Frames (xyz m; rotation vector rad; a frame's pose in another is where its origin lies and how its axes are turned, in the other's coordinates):
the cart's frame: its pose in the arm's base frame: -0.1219 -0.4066 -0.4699 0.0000 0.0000 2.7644
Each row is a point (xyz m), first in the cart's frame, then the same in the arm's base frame.
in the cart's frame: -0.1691 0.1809 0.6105
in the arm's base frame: -0.0313 -0.6371 0.1406
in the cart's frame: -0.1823 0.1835 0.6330
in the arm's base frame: -0.0200 -0.6443 0.1631
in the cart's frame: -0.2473 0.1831 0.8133
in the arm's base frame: 0.0406 -0.6679 0.3434
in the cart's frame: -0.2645 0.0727 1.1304
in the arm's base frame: 0.0972 -0.5716 0.6605
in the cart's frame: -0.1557 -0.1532 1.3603
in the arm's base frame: 0.0793 -0.3215 0.8904
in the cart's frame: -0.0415 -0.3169 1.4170
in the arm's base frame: 0.0334 -0.1273 0.9471
